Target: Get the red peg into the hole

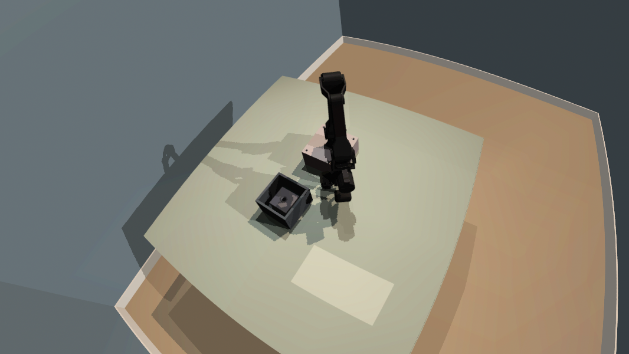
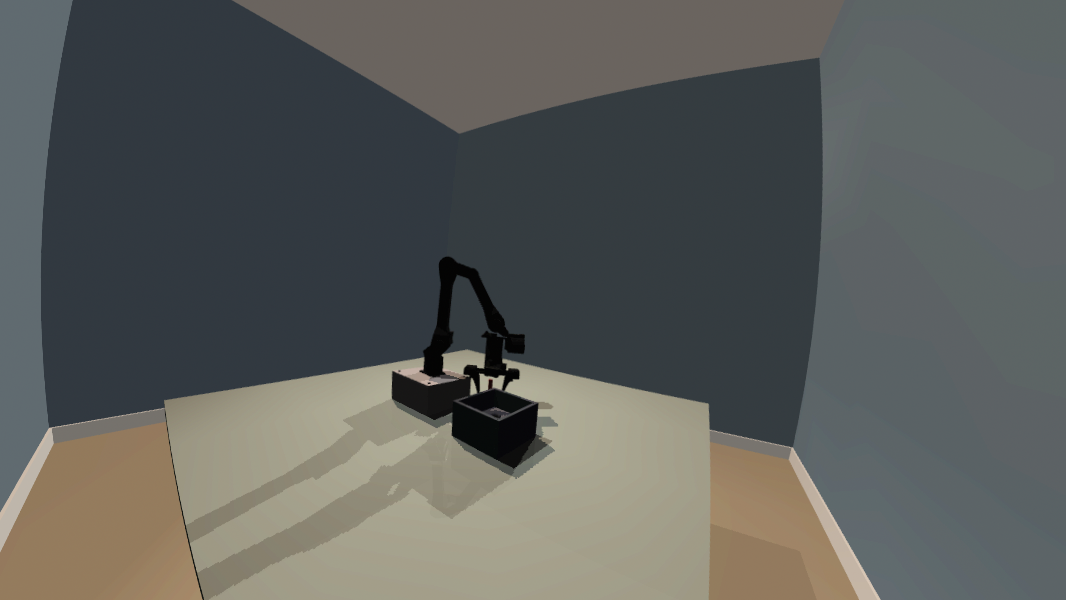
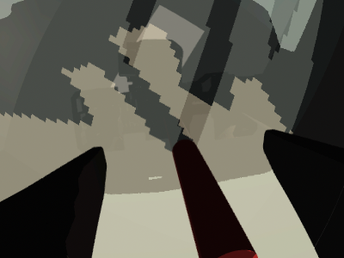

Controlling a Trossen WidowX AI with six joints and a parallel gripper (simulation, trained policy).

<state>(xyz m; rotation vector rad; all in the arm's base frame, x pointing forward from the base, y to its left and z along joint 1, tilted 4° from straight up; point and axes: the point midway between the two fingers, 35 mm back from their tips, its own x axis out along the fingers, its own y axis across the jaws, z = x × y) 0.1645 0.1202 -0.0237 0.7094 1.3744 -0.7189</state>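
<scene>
The red peg lies 1 cm behind my gripper tip, 1 cm to the left of it and 2 cm above it. The rest, counted from my gripper tip: grey plate: 16 cm ahead, 16 cm to the right, 2 cm above; then dark box: 16 cm ahead, 16 cm to the right.
</scene>
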